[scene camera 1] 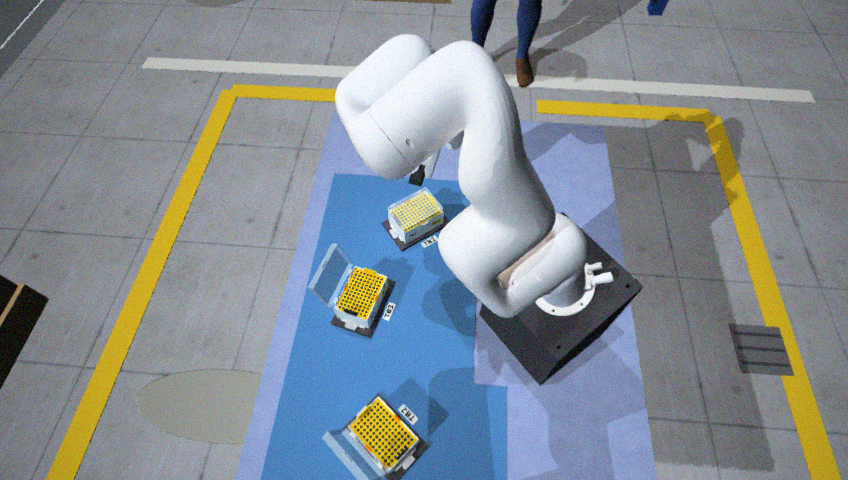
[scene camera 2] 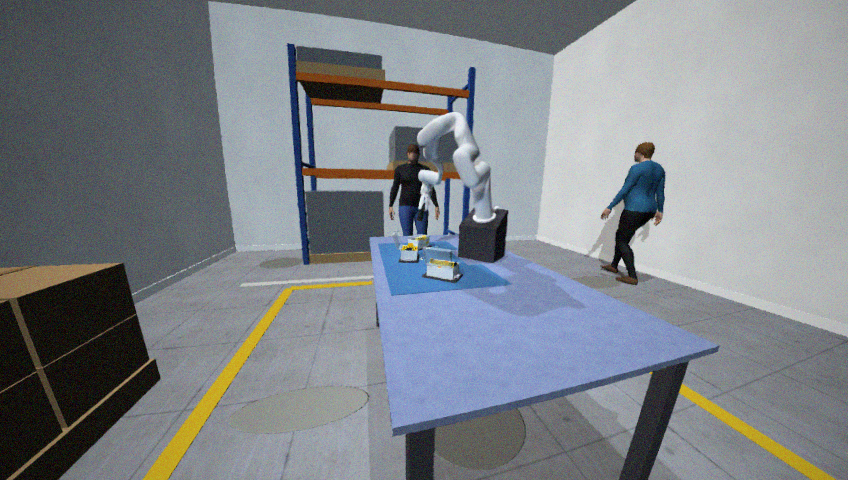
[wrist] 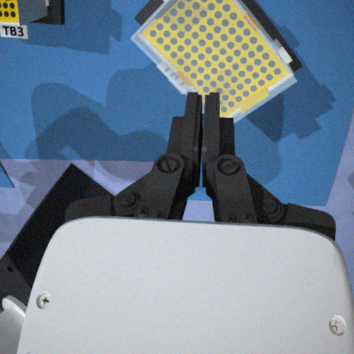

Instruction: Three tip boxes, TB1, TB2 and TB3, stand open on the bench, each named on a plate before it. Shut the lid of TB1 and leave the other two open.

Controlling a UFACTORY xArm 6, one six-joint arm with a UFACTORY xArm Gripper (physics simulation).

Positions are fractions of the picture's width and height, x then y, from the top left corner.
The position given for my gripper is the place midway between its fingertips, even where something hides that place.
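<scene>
Visible in the wrist view: my gripper (wrist: 0.57,0.32) and a blue mat (wrist: 0.24,0.26).
</scene>
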